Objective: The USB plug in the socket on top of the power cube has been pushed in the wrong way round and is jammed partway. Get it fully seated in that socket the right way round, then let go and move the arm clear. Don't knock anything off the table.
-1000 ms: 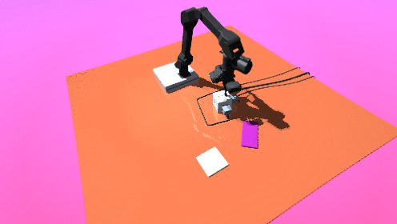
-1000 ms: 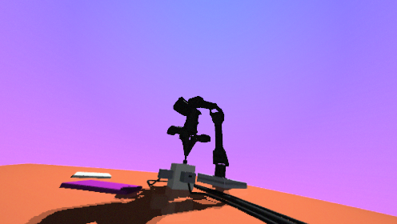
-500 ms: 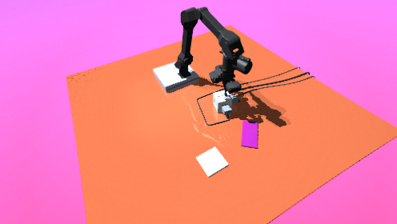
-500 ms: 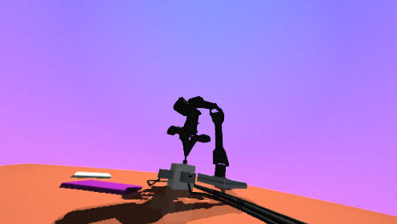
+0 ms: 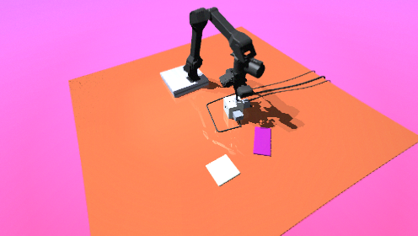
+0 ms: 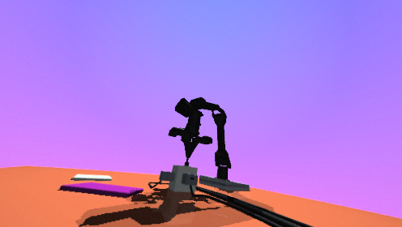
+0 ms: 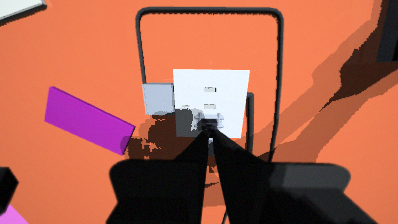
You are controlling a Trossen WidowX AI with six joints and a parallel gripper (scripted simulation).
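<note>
Right now my gripper tip is 2 cm above the dark USB plug. Round my gripper tip: white flat slab: 24 cm to the right, 24 cm ahead, 10 cm below; then purple flat slab: 21 cm ahead, 10 cm below, 1 cm to the right.
</note>
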